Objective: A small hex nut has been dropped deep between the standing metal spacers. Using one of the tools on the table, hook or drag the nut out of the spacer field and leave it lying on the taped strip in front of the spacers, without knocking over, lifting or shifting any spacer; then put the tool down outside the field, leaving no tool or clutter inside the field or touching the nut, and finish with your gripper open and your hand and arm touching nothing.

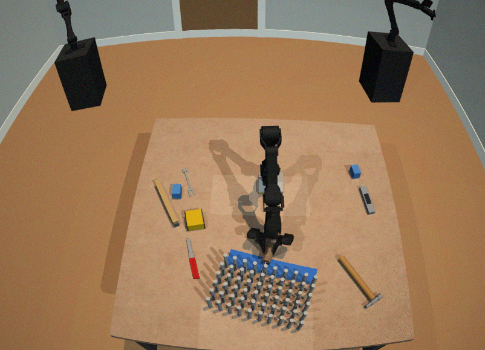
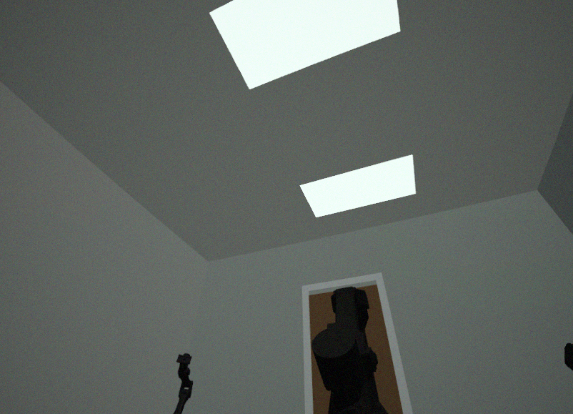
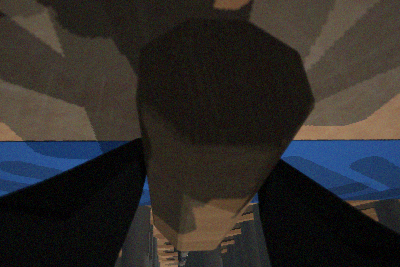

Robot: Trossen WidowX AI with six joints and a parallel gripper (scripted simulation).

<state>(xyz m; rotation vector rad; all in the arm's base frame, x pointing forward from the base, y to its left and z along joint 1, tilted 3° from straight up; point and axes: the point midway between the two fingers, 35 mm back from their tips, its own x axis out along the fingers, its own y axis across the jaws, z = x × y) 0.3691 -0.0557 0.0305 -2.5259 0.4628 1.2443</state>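
Now: the blue taped strip 6 cm ahead of my gripper tip, 1 cm to the left of it and 1 cm below it. From my gripper tip the other things lie so: hook tool 9 cm ahead, 4 cm to the right; then red-handled tool 2 cm behind, 32 cm to the right, 1 cm below; then hex nut 19 cm ahead, 9 cm to the right, 1 cm below.
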